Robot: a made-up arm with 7 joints. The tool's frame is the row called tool.
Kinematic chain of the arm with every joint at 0, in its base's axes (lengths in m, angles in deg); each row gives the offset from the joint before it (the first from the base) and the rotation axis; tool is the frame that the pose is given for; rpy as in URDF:
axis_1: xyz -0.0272 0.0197 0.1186 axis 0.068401 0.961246 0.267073
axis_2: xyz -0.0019 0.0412 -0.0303 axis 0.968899 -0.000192 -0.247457
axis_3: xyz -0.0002 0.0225 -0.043 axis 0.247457 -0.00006 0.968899
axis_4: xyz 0.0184 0.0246 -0.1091 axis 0.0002 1 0.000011
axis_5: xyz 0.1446 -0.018 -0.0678 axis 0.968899 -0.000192 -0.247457
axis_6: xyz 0.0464 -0.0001 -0.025 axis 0.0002 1 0.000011
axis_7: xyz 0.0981 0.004 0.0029 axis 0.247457 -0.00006 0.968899
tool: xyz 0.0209 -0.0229 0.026 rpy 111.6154 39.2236 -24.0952
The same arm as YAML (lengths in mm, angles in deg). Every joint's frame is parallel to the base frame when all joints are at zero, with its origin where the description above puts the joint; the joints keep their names.
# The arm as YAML. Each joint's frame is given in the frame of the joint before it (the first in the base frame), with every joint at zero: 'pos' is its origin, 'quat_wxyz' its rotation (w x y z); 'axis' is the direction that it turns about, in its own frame. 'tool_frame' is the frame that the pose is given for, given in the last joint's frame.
length_unit: mm
angle_unit: deg
joints:
  - joint: axis_1
    pos: [-27.2, 19.7, 118.6]
    quat_wxyz: [1.0, 0.0, 0.0, 0.0]
    axis: [0.068403, 0.961235, 0.26711]
  - joint: axis_2
    pos: [-1.9, 41.2, -30.3]
    quat_wxyz: [1.0, 0.0, 0.0, 0.0]
    axis: [0.968889, -0.0002, -0.247497]
  - joint: axis_3
    pos: [-0.2, 22.5, -43.0]
    quat_wxyz: [1.0, 0.0, 0.0, 0.0]
    axis: [0.247497, -0.0001, 0.968889]
  - joint: axis_4
    pos: [18.4, 24.6, -109.1]
    quat_wxyz: [1.0, 0.0, 0.0, 0.0]
    axis: [0.0002, 1.0, 0.0]
  - joint: axis_5
    pos: [144.6, -18.0, -67.8]
    quat_wxyz: [1.0, 0.0, 0.0, 0.0]
    axis: [0.968889, -0.0002, -0.247497]
  - joint: axis_6
    pos: [46.4, -0.1, -25.0]
    quat_wxyz: [1.0, 0.0, 0.0, 0.0]
    axis: [0.0002, 1.0, 0.0]
  - joint: axis_7
    pos: [98.1, 4.0, 2.9]
    quat_wxyz: [1.0, 0.0, 0.0, 0.0]
    axis: [0.247497, -0.0001, 0.968889]
tool_frame:
  pos: [20.9, -22.9, 26.0]
  quat_wxyz: [0.459763, 0.80138, 0.021837, -0.382009]

